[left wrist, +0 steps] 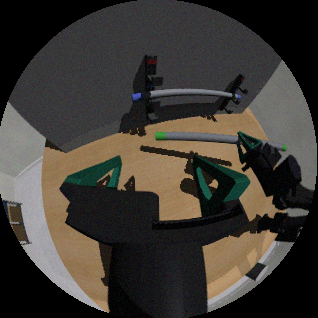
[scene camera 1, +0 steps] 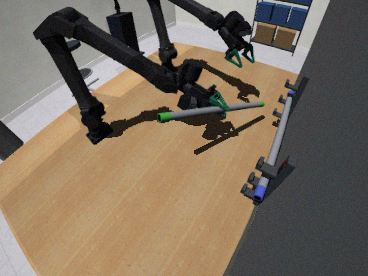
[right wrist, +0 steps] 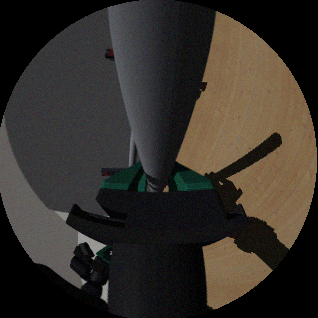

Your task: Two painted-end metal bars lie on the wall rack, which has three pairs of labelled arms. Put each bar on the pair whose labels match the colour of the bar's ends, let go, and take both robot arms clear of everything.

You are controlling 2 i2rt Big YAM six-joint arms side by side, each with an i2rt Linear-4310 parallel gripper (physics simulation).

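Frame: origin at the left arm's base, x ahead, y left, z up, level; centimetres.
Seen in the pictures: left gripper, fingertip midpoint: [left wrist: 156,158] [scene camera 1: 247,65]; right gripper, fingertip midpoint: [left wrist: 236,134] [scene camera 1: 227,113]; right arm's base at its link origin: [left wrist: 261,222] [scene camera 1: 100,133].
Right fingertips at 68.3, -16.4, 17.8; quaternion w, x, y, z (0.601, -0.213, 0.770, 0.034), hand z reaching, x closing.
Note:
A point is followed by its place in that frame, as x, y, z.
The green-ended bar [scene camera 1: 192,114] @[65.5, -30.4, 23.1] [left wrist: 200,136] @[66.8, -3.7, 15.3] [right wrist: 160,100] is in the air over the table, apart from the rack. My right gripper [scene camera 1: 222,108] @[68.3, -16.4, 17.8] [left wrist: 236,134] @[68.3, -16.4, 17.8] [right wrist: 156,159] @[68.3, -16.4, 17.8] is shut on it around its middle part. The blue-ended bar [scene camera 1: 281,131] @[86.4, -10.0, 19.5] [left wrist: 190,93] @[82.1, -2.4, 18.4] lies on the wall rack [scene camera 1: 270,168] [left wrist: 148,72], apparently on the middle pair of arms, below the top pair with the red label. Some labels are too small or hidden to read. My left gripper [scene camera 1: 245,62] @[56.4, 8.4, 24.4] [left wrist: 156,158] @[56.4, 8.4, 24.4] is open and empty, behind the green-ended bar in scene camera 1.
The dark wall [scene camera 1: 325,150] @[97.9, -31.8, 40.9] [left wrist: 100,65] @[77.5, 22.8, 29.6] stands behind the rack and rises beside the wooden table [scene camera 1: 125,200] @[66.0, -61.5, 0.0] [left wrist: 165,270]. Shadows of the arms and the bar fall on the table. A shelf unit with blue and brown boxes stands at the back in scene camera 1.

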